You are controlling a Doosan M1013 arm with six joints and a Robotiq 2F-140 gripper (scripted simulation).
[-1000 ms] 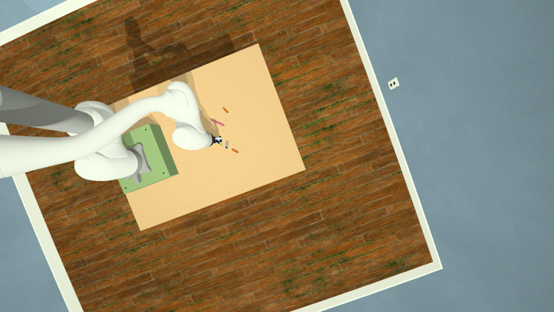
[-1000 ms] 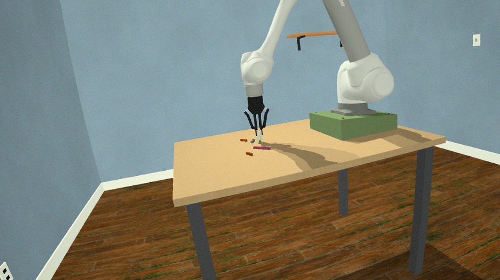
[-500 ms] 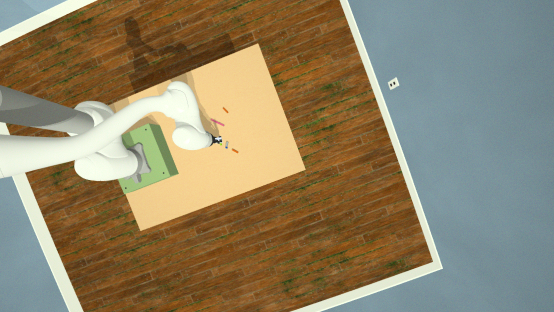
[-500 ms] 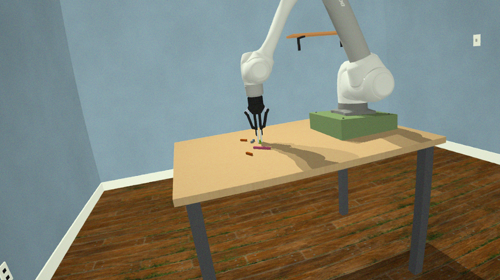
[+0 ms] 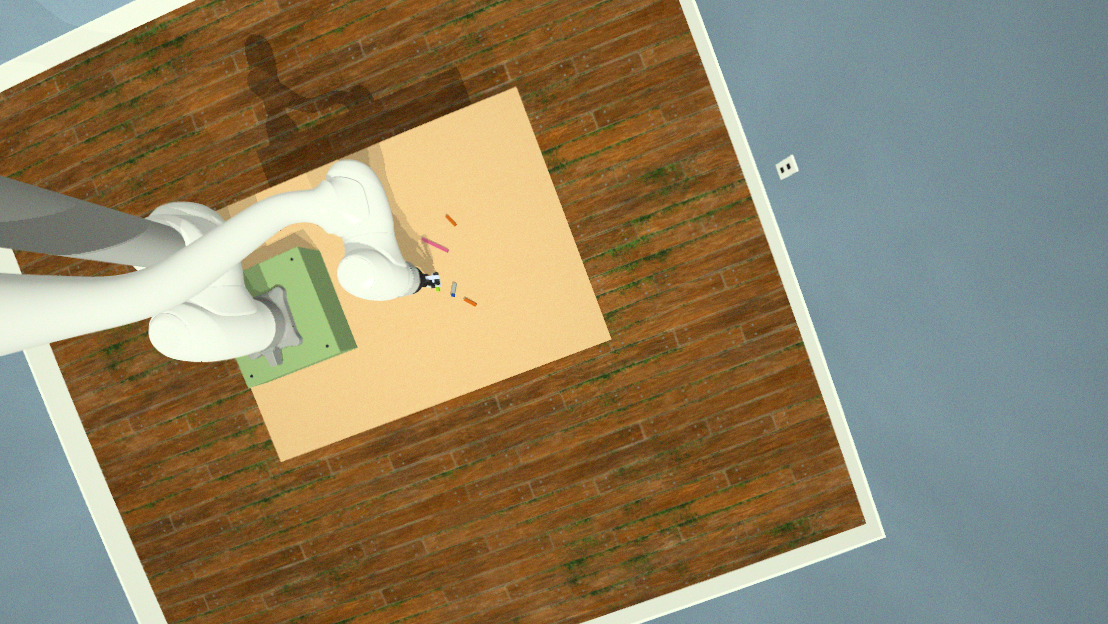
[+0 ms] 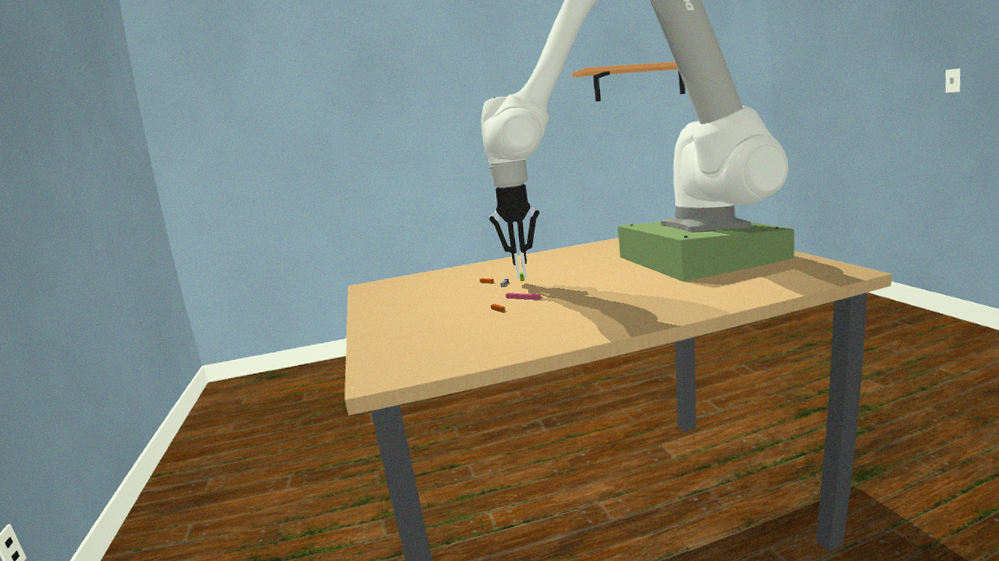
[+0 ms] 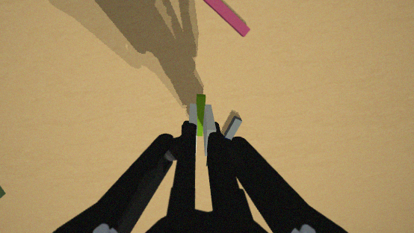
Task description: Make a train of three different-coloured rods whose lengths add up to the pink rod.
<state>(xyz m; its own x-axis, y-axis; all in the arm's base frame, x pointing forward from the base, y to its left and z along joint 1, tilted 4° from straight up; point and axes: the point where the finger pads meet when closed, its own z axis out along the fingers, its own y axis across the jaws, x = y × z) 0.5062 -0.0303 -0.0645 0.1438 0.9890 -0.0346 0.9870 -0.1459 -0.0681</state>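
The grey rod lies 50 mm below my hand, 40 mm ahead of it and 30 mm to the right of it. Round my hand: blue rod 50 mm to the right, 50 mm below, 30 mm ahead; then lime rod 30 mm below; then pink rod 120 mm to the left, 50 mm below, 30 mm ahead.
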